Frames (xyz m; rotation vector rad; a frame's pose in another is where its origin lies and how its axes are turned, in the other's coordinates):
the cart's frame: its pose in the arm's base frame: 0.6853 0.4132 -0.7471 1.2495 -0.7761 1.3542
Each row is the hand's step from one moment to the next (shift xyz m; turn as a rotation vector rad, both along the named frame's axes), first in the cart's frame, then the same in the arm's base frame.
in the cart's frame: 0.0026 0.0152 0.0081 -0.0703 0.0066 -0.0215
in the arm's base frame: -0.0122 -0.0100 0.0074 -0.0213 -0.0003 -0.0707
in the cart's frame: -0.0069 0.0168 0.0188 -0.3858 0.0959 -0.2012
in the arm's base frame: -0.0124 -0.0230 0.0011 -0.1945 0.0647 -0.3956
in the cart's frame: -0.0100 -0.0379 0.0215 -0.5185 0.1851 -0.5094
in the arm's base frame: 0.0403 -0.0153 -0.0119 -0.3742 0.3003 -0.5765
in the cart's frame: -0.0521 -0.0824 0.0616 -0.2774 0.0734 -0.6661
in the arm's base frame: 0.0871 -0.0555 -0.0514 -0.2725 0.5361 -0.4055
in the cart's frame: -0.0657 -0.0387 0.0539 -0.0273 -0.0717 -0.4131
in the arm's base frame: 0.0414 -0.0608 -0.0576 -0.0366 0.3956 -0.1367
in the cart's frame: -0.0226 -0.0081 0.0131 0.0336 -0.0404 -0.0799
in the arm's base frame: 0.0079 -0.0168 -0.0200 0.0237 0.0925 0.0054
